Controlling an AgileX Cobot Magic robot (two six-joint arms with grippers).
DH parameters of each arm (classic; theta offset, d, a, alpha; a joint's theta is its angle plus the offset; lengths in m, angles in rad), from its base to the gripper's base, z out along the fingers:
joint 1: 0 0.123 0 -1.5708
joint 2: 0.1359 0 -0.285 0
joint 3: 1.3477 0 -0.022 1.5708
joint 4: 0 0.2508 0 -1.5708
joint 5: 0 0 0.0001 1.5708
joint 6: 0 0.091 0 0
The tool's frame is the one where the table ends.
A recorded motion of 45 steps. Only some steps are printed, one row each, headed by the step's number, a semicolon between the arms.
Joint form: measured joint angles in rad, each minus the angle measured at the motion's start. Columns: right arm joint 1, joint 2, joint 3, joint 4, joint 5, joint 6; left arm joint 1, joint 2, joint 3, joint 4, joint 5, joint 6.
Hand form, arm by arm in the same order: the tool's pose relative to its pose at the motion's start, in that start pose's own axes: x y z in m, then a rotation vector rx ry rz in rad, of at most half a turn. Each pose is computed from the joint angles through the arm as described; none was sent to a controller.
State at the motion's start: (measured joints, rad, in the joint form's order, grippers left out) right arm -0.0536 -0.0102 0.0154 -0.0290 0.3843 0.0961; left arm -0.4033 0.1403 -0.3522 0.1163 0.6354 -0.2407
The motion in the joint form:
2: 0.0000 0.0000 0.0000 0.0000 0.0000 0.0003; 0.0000 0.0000 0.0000 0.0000 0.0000 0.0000
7: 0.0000 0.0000 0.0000 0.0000 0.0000 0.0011; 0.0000 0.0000 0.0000 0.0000 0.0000 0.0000
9: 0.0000 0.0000 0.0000 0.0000 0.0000 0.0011; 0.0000 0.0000 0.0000 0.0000 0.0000 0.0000
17: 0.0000 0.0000 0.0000 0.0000 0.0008 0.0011; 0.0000 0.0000 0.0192 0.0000 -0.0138 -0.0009
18: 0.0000 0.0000 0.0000 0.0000 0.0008 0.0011; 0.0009 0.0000 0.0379 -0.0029 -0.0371 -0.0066
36: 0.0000 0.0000 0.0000 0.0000 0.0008 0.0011; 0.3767 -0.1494 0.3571 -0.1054 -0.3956 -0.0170
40: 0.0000 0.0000 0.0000 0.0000 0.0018 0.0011; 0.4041 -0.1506 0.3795 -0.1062 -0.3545 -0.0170
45: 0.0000 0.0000 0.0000 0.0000 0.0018 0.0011; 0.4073 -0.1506 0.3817 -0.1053 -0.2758 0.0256
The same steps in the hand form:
2: 0.0000 0.0000 0.0000 0.0000 0.0000 0.0003; 0.0000 0.0000 0.0000 0.0000 0.0000 0.0000
7: 0.0000 0.0000 0.0000 0.0000 0.0000 0.0011; 0.0000 0.0000 0.0000 0.0000 0.0000 0.0000
9: 0.0000 0.0000 0.0000 0.0000 0.0000 0.0011; 0.0000 0.0000 0.0000 0.0000 0.0000 0.0000
17: 0.0001 0.0000 0.0000 0.0001 0.0008 0.0011; 0.0042 0.0003 0.0031 0.0005 0.0055 0.0004
18: 0.0001 0.0000 0.0000 0.0001 0.0008 0.0011; 0.0074 0.0002 0.0061 0.0041 0.0017 -0.0067
36: 0.0001 0.0000 0.0000 0.0001 0.0008 0.0011; 0.0668 0.0221 0.0316 -0.2597 -0.2344 -0.1954
40: 0.0002 0.0000 0.0000 0.0002 0.0018 0.0011; 0.0774 0.0248 0.0346 -0.2948 -0.1780 -0.2127
45: 0.0002 0.0000 0.0000 0.0002 0.0018 0.0011; 0.0852 0.0254 0.0355 -0.3116 -0.0922 -0.1837

